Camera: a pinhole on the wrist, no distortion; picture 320 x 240 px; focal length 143.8 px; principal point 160.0 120.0 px. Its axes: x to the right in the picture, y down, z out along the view. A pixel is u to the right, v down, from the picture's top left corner.
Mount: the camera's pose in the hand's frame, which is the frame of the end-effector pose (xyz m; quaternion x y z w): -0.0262 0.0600 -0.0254 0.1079 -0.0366 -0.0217 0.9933
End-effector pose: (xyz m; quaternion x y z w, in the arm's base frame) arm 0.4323 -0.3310 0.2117 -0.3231 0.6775 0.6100 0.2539
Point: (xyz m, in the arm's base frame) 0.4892 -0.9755 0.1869
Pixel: behind the camera
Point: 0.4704 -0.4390 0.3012
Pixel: behind the camera
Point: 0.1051 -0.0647 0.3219
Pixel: outside the picture
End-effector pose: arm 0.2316 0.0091 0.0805 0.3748 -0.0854 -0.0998 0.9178
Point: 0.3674 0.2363 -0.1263
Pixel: behind the camera
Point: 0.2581 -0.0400 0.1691
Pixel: 262.7 119.0
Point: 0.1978 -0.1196 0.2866
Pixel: 194.0 148.1
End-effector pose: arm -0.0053 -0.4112 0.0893 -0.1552 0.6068 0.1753 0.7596
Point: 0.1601 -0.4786 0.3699
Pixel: 49.6 28.5
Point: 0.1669 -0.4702 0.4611
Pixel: 20.6 42.3
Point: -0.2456 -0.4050 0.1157
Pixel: behind the camera
